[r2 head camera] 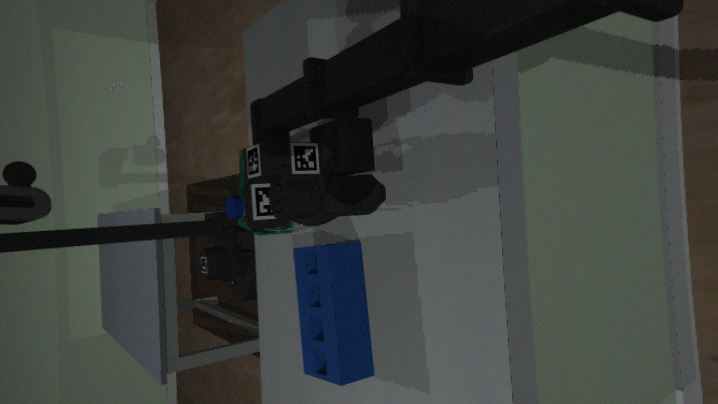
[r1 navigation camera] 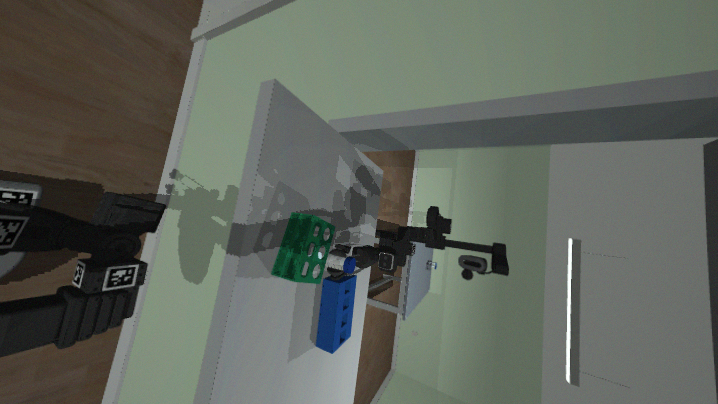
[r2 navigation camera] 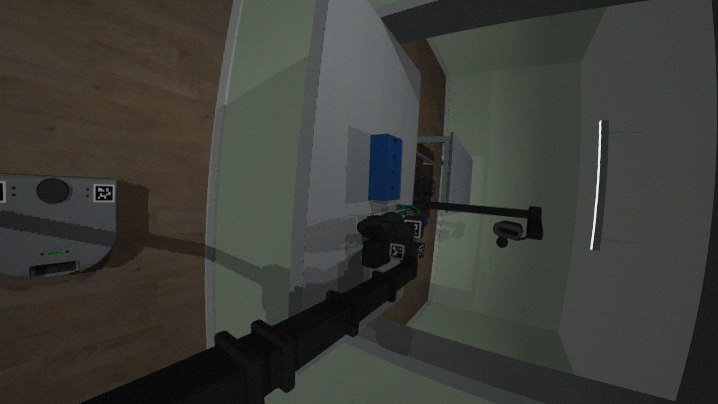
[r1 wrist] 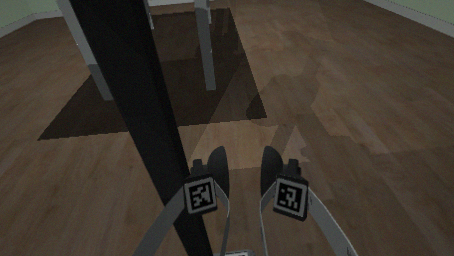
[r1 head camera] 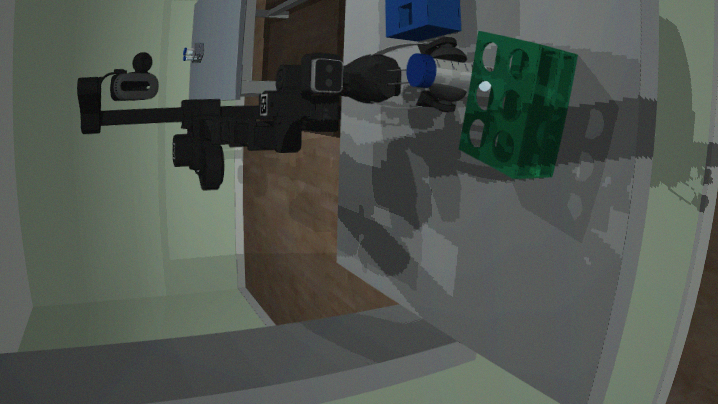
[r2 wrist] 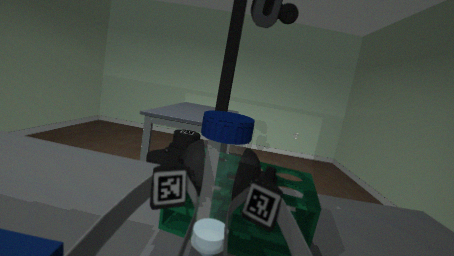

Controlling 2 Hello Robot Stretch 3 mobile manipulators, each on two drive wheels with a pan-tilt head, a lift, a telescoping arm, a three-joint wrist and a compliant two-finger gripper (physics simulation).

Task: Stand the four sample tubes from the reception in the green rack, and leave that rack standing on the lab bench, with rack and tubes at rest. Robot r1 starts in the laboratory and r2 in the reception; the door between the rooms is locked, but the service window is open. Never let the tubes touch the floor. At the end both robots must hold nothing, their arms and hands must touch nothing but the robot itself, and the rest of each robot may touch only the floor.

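Observation:
r2's gripper (r1 head camera: 454,74) (r2 wrist: 223,156) is shut on a clear tube (r1 head camera: 446,76) (r1 navigation camera: 336,262) (r2 wrist: 211,192) with a blue cap (r2 head camera: 234,207) (r2 navigation camera: 425,221). The tube is upright, at the reception-side edge of the green rack (r1 head camera: 547,125) (r1 navigation camera: 287,251) (r2 wrist: 305,215). Its pale tip shows at a hole in the r1 head view; I cannot tell whether it is inside the hole. The rack stands on the window counter, its other visible holes without tubes. Blue-capped tubes (r1 head camera: 188,54) (r1 navigation camera: 432,264) stand on a far table, their number unclear. r1's gripper (r1 wrist: 245,160) is open and empty above the floor.
A blue rack (r1 head camera: 422,19) (r1 navigation camera: 335,314) (r2 head camera: 336,311) (r2 navigation camera: 385,168) stands beside the green rack on the counter (r1 navigation camera: 241,351). Window frame edges border it. A grey table (r2 head camera: 130,296) (r2 wrist: 187,108) stands behind r1. r2's arm (r2 navigation camera: 321,311) reaches across the opening.

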